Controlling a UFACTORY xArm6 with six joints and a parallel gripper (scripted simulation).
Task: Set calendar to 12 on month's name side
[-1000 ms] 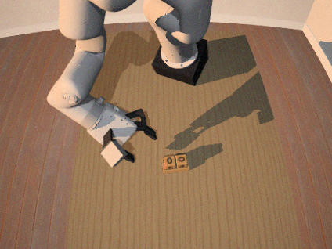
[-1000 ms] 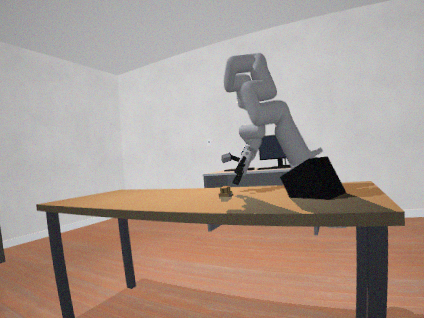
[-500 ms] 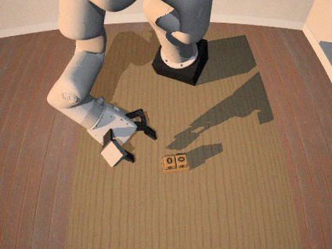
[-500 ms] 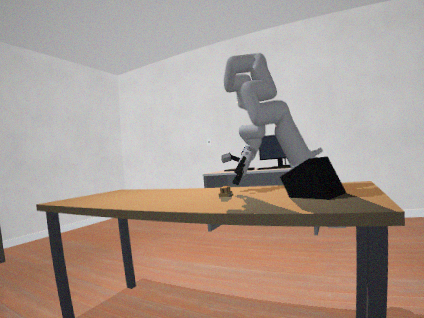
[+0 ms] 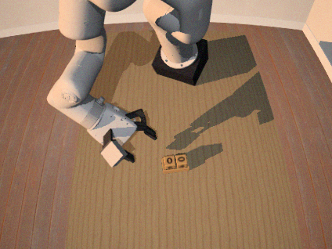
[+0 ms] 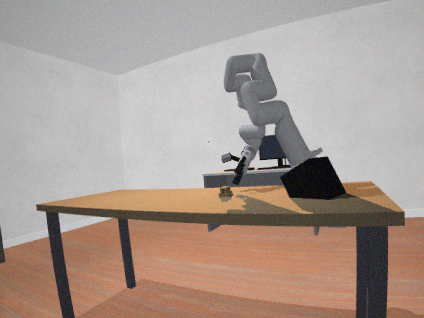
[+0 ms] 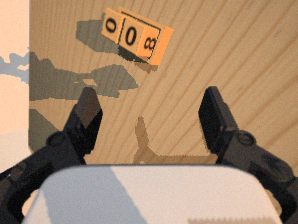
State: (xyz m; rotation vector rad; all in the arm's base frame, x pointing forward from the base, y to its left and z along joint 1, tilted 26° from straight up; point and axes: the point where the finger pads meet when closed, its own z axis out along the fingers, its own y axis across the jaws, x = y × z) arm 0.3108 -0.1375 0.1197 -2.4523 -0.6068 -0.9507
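Now: the number cube 40 mm ahead of my hand, 100 mm to the left of it and 50 mm below it. From my hand the other things lie so: tray (40 mm ahead, 90 mm to the left, 60 mm below).
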